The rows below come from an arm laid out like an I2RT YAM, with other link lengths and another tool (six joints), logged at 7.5 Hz.
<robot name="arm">
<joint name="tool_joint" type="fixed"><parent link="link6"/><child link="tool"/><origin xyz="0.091 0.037 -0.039" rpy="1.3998 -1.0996 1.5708"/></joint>
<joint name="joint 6" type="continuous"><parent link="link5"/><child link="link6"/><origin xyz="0.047 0 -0.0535"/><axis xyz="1 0 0"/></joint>
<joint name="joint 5" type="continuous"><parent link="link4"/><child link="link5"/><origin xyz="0.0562 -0.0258 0.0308"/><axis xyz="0 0 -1"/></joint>
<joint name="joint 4" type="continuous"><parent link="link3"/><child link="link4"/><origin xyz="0.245 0.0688 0.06"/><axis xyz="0 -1 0"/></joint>
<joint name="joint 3" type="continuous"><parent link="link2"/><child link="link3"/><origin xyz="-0.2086 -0.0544 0"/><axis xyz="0 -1 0"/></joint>
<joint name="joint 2" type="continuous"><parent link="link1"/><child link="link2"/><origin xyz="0.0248 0.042 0.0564"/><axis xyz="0 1 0"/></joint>
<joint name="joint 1" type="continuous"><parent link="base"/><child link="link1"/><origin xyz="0 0 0.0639"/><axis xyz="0 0 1"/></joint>
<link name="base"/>
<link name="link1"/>
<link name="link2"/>
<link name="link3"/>
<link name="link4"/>
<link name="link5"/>
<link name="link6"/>
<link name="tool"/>
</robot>
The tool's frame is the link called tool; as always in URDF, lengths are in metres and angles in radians. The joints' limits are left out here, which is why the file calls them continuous.
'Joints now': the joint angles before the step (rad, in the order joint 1, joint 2, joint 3, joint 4, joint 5, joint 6). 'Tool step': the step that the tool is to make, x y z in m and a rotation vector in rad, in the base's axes. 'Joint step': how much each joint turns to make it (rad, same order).
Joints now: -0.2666 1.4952 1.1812 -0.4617 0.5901 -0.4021
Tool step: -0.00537 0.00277 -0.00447 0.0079 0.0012 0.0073
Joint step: -0.0002 -0.0265 -0.0396 0.0098 -0.0104 0.0000
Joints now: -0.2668 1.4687 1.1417 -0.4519 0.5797 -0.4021
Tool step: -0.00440 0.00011 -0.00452 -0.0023 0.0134 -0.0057
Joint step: -0.0001 -0.0066 -0.0216 0.0028 0.0080 -0.0002
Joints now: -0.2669 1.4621 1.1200 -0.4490 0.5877 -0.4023
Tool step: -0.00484 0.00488 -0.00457 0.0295 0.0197 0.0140
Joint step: -0.0008 -0.0079 -0.0117 -0.0265 -0.0270 0.0065
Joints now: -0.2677 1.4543 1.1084 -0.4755 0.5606 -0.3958
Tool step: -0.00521 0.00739 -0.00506 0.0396 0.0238 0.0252
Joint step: 0.0016 -0.0091 -0.0121 -0.0327 -0.0395 0.0044
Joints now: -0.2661 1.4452 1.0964 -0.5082 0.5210 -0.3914
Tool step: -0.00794 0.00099 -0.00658 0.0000 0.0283 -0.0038
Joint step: 0.0000 -0.0099 -0.0298 -0.0063 0.0082 -0.0021
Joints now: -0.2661 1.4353 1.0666 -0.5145 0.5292 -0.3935
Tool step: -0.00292 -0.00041 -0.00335 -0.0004 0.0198 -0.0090
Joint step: -0.0002 0.0090 -0.0020 -0.0100 0.0099 0.0039
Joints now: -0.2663 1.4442 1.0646 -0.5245 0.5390 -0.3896
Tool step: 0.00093 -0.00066 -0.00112 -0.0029 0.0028 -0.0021
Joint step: 0.0006 0.0086 0.0029 0.0038 0.0044 -0.0001
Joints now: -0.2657 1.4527 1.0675 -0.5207 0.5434 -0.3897
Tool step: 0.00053 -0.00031 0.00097 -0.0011 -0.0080 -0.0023
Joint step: -0.0008 -0.0042 -0.0014 0.0041 0.0001 0.0022
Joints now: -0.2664 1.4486 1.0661 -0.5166 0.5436 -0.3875
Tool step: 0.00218 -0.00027 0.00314 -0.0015 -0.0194 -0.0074
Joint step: 0.0005 -0.0051 0.0046 0.0043 0.0021 0.0099
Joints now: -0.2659 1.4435 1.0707 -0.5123 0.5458 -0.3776
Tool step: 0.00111 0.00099 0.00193 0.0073 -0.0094 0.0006
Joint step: -0.0001 -0.0032 0.0054 -0.0048 -0.0078 0.0064
